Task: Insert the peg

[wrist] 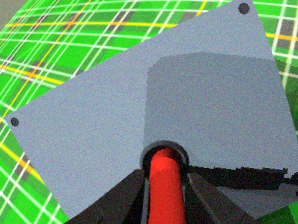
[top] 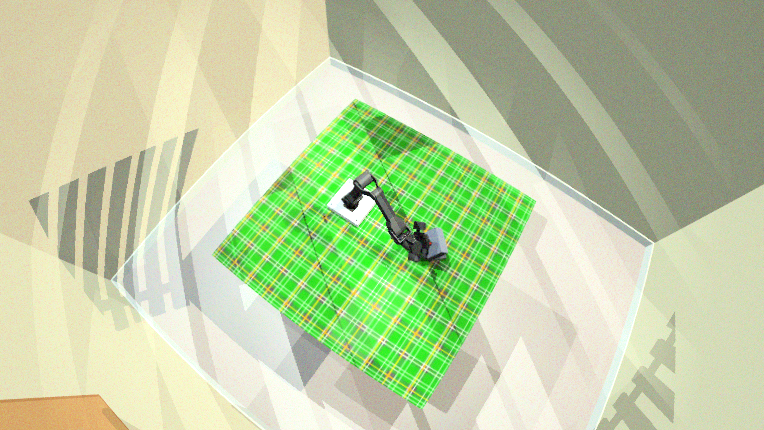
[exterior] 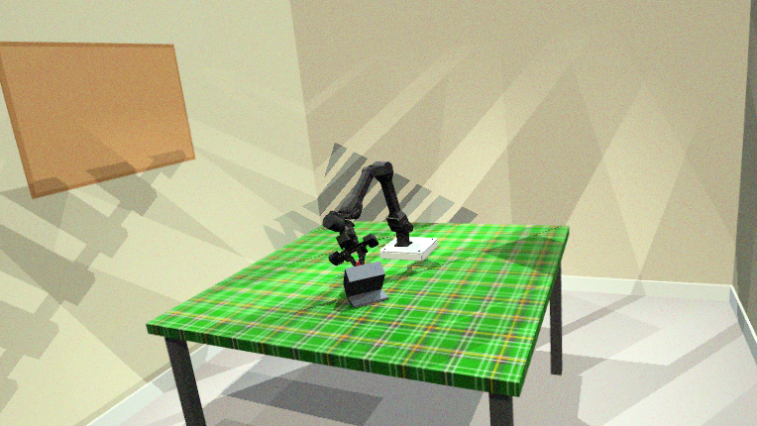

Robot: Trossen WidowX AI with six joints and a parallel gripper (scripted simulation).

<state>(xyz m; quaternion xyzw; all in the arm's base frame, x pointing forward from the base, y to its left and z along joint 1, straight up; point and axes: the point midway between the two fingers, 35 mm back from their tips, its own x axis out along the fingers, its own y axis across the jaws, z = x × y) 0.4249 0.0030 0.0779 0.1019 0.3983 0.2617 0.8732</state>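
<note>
Right now the red peg is 10 mm to the right of my gripper tip, 10 mm behind it and 10 mm above it. The rest, counted from my gripper tip: grey sloped panel 30 mm below, 20 mm to the left, 20 mm ahead.
</note>
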